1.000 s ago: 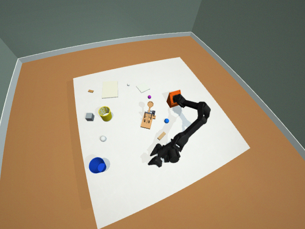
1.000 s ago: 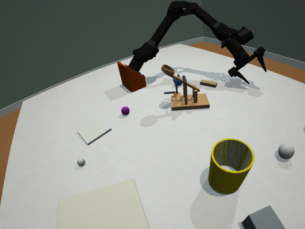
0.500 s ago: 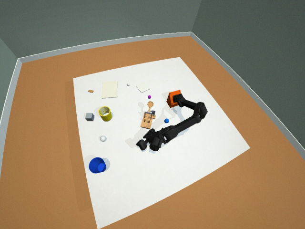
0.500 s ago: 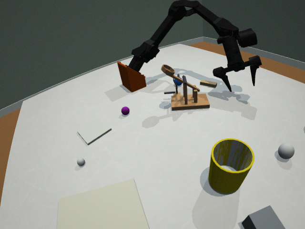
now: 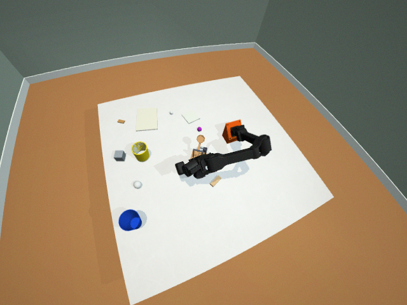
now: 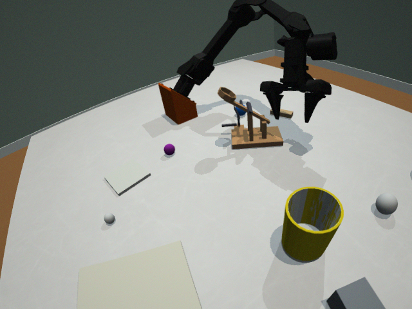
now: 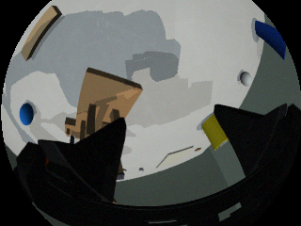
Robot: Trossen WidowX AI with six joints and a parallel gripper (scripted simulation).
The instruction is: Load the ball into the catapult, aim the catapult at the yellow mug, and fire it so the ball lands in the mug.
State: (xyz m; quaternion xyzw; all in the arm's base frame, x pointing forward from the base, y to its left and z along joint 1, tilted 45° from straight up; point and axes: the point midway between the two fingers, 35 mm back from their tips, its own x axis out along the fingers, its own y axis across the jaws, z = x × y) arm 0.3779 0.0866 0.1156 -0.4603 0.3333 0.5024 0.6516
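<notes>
Right now the wooden catapult is 12 cm behind my gripper tip, 7 cm to the right of it and 1 cm below it. Round my gripper tip: blue ball (23 cm behind, 6 cm below, 2 cm to the left); then wooden block (14 cm behind, 12 cm to the left, 7 cm below); then yellow mug (22 cm ahead, 19 cm to the right, 5 cm below).
</notes>
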